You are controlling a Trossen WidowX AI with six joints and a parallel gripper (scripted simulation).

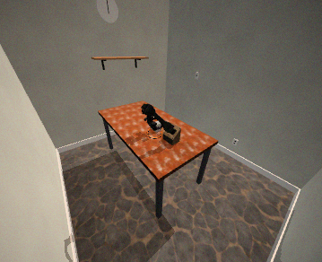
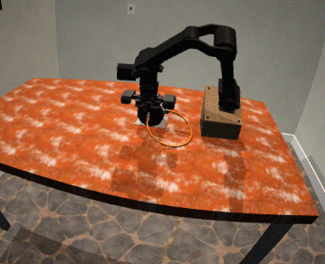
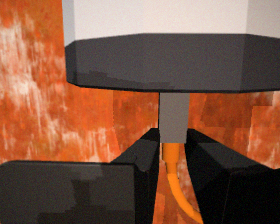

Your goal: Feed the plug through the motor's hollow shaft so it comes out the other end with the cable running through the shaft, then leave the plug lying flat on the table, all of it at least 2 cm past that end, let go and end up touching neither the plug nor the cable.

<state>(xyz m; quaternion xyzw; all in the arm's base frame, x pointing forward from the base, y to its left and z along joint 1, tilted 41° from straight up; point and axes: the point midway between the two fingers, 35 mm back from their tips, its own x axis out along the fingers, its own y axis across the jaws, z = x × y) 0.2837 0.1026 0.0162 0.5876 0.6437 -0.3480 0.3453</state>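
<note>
My hand is 3 cm above the grey plug and 2 cm to the left of it.
</note>
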